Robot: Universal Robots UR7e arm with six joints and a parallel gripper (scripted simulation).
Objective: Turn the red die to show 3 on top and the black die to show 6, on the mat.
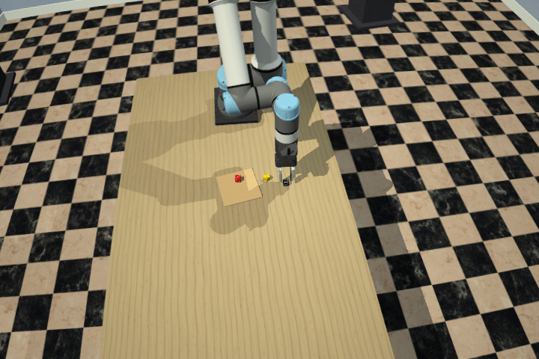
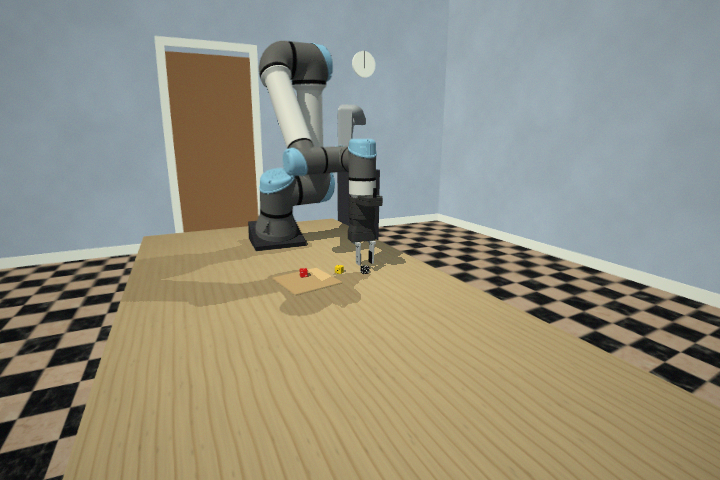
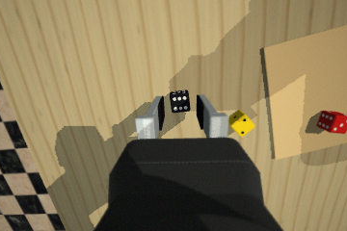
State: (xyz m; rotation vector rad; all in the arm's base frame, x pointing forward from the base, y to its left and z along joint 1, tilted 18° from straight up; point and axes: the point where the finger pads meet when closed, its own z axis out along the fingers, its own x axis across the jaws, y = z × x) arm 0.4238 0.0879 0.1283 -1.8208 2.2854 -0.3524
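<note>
The black die is 4 cm below my hand. Also, from my hand: red die: 7 cm behind, 16 cm to the right, 3 cm below; then yellow die: 4 cm behind, 6 cm to the right, 4 cm below; then tan mat: 4 cm behind, 17 cm to the right, 4 cm below.
</note>
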